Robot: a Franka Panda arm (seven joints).
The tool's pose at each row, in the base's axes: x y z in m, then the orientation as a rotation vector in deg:
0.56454, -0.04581, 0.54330, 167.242, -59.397, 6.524
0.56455, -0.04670, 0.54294, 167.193, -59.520, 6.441
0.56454, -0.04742, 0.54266, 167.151, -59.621, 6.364
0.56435, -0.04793, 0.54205, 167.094, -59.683, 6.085
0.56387, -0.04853, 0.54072, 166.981, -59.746, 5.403
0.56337, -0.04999, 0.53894, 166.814, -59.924, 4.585
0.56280, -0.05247, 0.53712, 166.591, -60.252, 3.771
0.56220, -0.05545, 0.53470, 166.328, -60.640, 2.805
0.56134, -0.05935, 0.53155, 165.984, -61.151, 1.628
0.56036, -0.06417, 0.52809, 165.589, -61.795, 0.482
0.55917, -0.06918, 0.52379, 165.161, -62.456, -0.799
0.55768, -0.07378, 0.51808, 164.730, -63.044, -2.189
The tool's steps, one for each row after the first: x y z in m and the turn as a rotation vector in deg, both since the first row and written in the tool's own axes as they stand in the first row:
0.00054, 0.00068, 0.00042, -0.029, -0.048, 0.084
0.00096, 0.00124, 0.00074, -0.056, -0.093, 0.153
0.00108, 0.00175, 0.00137, -0.158, -0.248, 0.198
0.00098, 0.00249, 0.00271, -0.408, -0.625, 0.247
0.00136, 0.00391, 0.00455, -0.703, -1.082, 0.376
0.00232, 0.00617, 0.00649, -1.000, -1.539, 0.609
0.00353, 0.00882, 0.00906, -1.345, -2.084, 0.885
0.00505, 0.01234, 0.01240, -1.768, -2.749, 1.250
0.00703, 0.01665, 0.01610, -2.181, -3.400, 1.709
0.00890, 0.02122, 0.02064, -2.637, -4.130, 2.184
0.01016, 0.02564, 0.02654, -3.130, -4.923, 2.614

